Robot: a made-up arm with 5 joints. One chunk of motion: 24 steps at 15 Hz.
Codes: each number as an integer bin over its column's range. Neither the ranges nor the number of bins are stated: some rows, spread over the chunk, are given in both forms.
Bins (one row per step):
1: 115 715 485 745 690
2: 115 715 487 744 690
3: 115 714 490 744 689
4: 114 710 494 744 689
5: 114 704 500 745 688
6: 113 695 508 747 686
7: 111 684 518 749 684
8: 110 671 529 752 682
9: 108 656 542 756 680
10: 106 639 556 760 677
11: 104 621 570 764 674
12: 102 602 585 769 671
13: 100 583 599 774 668
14: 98 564 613 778 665
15: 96 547 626 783 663
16: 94 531 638 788 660
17: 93 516 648 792 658
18: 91 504 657 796 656
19: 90 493 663 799 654
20: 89 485 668 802 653
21: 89 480 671 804 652
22: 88 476 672 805 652
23: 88 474 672 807 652
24: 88 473 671 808 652
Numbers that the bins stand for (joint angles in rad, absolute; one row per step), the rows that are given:
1: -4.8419 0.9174 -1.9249 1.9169 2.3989
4: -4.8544 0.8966 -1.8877 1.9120 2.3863
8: -4.9048 0.7342 -1.7430 1.9509 2.2981
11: -4.9804 0.5259 -1.5735 2.0091 2.1974
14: -5.0559 0.2886 -1.3958 2.0771 2.0841
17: -5.1189 0.0887 -1.2511 2.1450 1.9959
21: -5.1693 -0.0612 -1.1560 2.2033 1.9204
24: -5.1819 -0.0904 -1.1560 2.2227 1.9204
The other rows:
2: -4.8419 0.9174 -1.9167 1.9120 2.3989
3: -4.8419 0.9132 -1.9043 1.9120 2.3863
5: -4.8544 0.8716 -1.8629 1.9169 2.3737
6: -4.8670 0.8341 -1.8299 1.9266 2.3485
7: -4.8922 0.7883 -1.7885 1.9363 2.3233
9: -4.9300 0.6717 -1.6893 1.9703 2.2730
10: -4.9552 0.6009 -1.6314 1.9897 2.2352
12: -5.0056 0.4468 -1.5115 2.0334 2.1596
13: -5.0307 0.3677 -1.4537 2.0577 2.1219
15: -5.0811 0.2178 -1.3420 2.1014 2.0589
16: -5.1063 0.1512 -1.2924 2.1256 2.0211
18: -5.1441 0.0387 -1.2139 2.1645 1.9707
19: -5.1567 -0.0071 -1.1891 2.1790 1.9456
20: -5.1693 -0.0404 -1.1684 2.1936 1.9330
22: -5.1819 -0.0779 -1.1519 2.2082 1.9204
23: -5.1819 -0.0862 -1.1519 2.2179 1.9204

